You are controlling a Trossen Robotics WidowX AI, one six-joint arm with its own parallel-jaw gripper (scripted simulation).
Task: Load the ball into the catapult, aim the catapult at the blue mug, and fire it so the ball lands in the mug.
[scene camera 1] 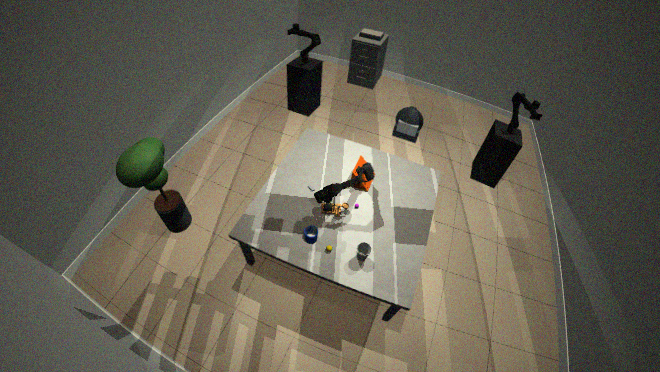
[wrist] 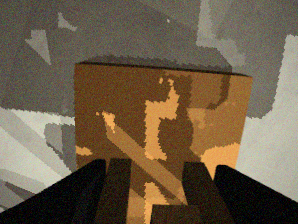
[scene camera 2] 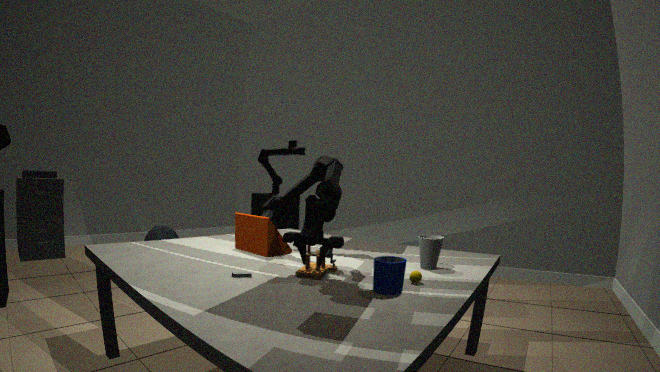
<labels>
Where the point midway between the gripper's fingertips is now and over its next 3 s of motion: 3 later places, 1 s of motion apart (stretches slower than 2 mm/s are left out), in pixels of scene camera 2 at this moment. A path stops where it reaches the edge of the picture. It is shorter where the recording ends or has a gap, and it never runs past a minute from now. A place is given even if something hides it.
My gripper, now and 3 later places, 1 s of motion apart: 311, 265; 313, 252; 321, 255; 320, 258
</labels>
